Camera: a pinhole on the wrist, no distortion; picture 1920 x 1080 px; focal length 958.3 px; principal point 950.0 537.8 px. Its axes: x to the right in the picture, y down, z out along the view. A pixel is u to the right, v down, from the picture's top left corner.
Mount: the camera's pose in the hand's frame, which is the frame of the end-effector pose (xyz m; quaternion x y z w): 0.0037 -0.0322 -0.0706 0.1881 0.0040 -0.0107 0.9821
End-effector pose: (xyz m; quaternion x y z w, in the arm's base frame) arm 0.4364 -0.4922 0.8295 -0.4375 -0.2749 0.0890 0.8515
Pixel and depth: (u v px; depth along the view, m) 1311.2 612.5 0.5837
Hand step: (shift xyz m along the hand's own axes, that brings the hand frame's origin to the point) 0.2269 -0.2099 0.4860
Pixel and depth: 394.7 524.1 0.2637
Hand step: -0.1481 -0.1302 0.1749
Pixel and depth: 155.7 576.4 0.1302
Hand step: -0.1036 -0.0733 0.0536
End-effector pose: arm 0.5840 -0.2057 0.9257 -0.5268 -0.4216 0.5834 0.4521
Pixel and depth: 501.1 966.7 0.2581
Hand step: -0.1136 -0.0179 0.2133
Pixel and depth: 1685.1 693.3 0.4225
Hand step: 0.3309 -0.1310 0.3435
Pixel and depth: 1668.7 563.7 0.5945
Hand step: 0.4521 -0.2457 0.4825
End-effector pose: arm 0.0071 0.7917 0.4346 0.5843 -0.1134 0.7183 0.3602
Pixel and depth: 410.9 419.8 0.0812
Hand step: -0.0419 -0.0706 0.0017
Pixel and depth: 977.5 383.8 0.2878
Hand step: 0.0120 -0.1817 0.1796
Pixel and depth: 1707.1 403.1 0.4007
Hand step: 0.3205 -0.2388 0.2772
